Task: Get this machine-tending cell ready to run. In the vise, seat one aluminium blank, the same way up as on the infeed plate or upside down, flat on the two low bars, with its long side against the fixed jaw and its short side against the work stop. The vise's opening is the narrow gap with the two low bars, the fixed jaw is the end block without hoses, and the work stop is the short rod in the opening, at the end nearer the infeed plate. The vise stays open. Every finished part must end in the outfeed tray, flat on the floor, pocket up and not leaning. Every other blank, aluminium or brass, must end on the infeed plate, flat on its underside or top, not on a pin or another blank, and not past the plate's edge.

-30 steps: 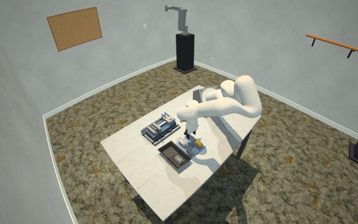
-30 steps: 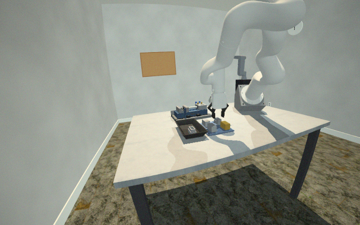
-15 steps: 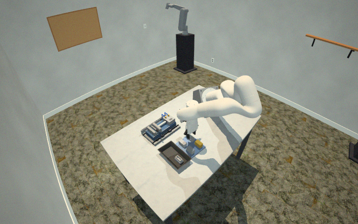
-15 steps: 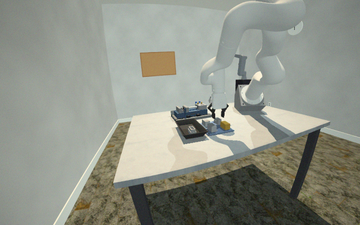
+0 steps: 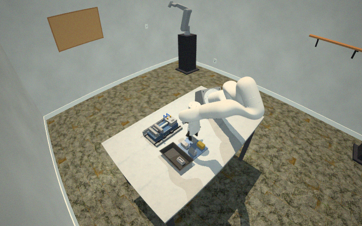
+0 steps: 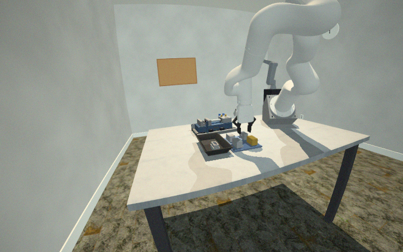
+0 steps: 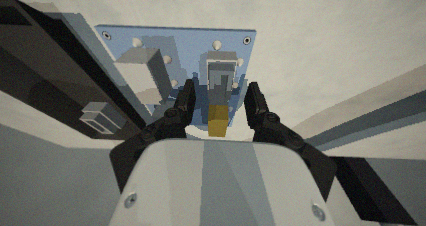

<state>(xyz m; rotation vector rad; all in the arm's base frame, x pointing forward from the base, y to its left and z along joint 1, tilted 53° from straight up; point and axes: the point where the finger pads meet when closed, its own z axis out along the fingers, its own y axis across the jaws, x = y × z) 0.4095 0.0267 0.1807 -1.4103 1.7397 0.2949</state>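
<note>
The brass blank lies 90 mm to the left of my hand and 30 mm below it. Round my hand: blue vise 120 mm ahead, 240 mm to the right, 20 mm below.
</note>
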